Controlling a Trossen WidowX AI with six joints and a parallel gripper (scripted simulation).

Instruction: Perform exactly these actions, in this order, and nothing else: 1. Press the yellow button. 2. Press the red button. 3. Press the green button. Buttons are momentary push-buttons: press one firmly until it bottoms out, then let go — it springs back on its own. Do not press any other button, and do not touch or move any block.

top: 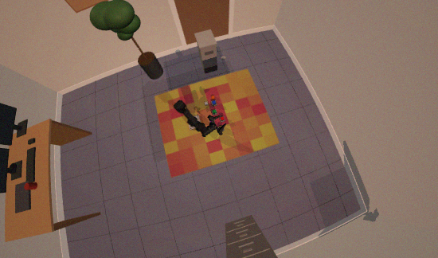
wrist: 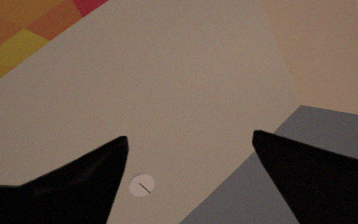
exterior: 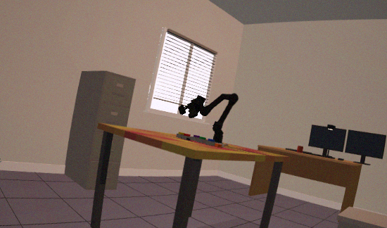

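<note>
Right now the red button is 210 mm below my gripper tip and 80 mm to the left of it. From my gripper tip the other things lie so: green button 210 mm below, 160 mm to the left, 80 mm behind; then purple button 210 mm below, 110 mm behind, 50 mm to the left; then blue button 260 mm to the left, 210 mm below, 70 mm behind.
</note>
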